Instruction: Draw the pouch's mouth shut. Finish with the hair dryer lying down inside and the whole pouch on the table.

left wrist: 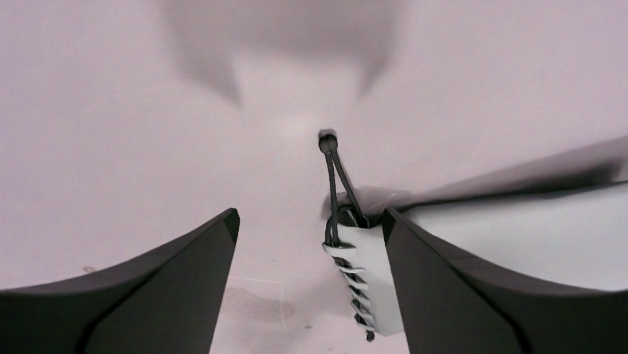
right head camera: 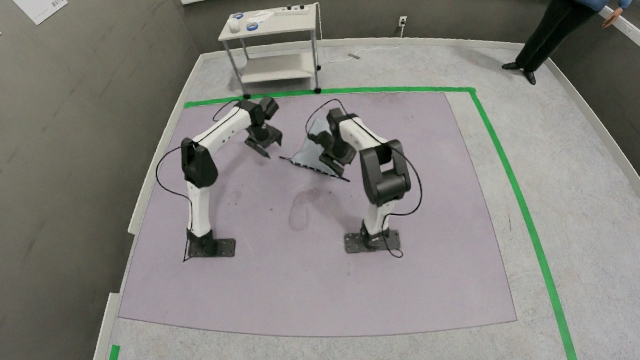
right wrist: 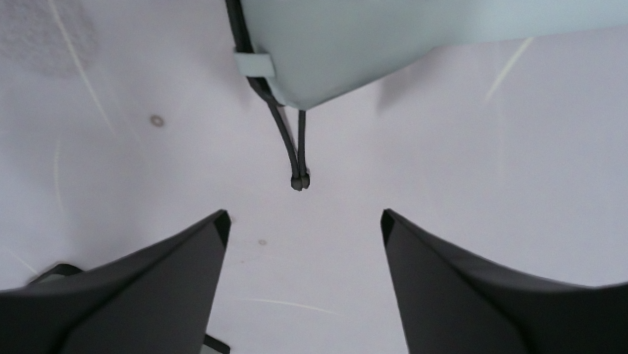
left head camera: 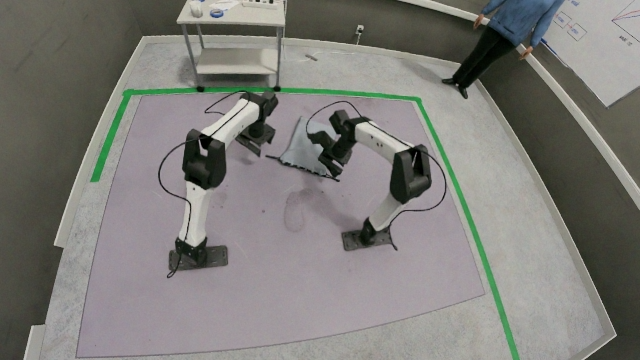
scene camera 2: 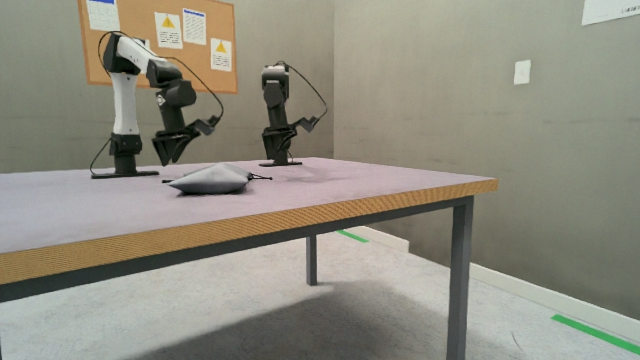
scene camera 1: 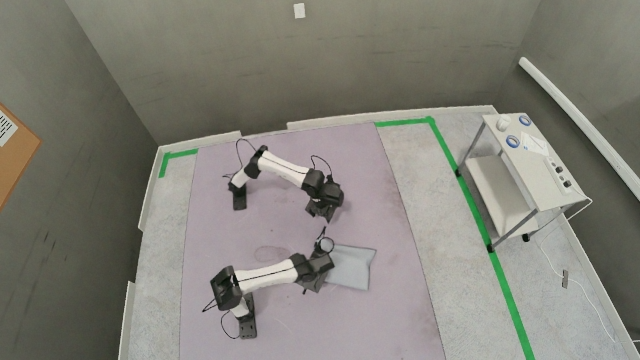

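Observation:
The grey-blue pouch (left head camera: pixel 299 145) (right head camera: pixel 309 151) (scene camera 1: pixel 350 267) (scene camera 2: pixel 212 181) (left wrist: pixel 525 235) (right wrist: pixel 350 50) lies bulging on the table. A black cord runs through loops along its wide, flat mouth edge. The hair dryer does not show. One knotted cord end (left wrist: pixel 327 142) (scene camera 2: pixel 262 177) sticks out at the pouch's left corner in the left head camera, the other cord end (right wrist: pixel 300 181) at the opposite corner. My left gripper (left wrist: pixel 310 212) (left head camera: pixel 266 149) is open and empty above the table beside the first end. My right gripper (right wrist: pixel 305 214) (scene camera 2: pixel 169 163) is open and empty above the table near the other end.
The mauve table top (left head camera: pixel 300 310) (right head camera: pixel 300 295) carries both arm bases; its wooden edge (scene camera 2: pixel 350 209) shows in scene camera 2. A white cart (left head camera: pixel 240 19) (scene camera 1: pixel 545 192) stands beyond the table. A person (left head camera: pixel 522 17) stands at the upper right in the left head camera.

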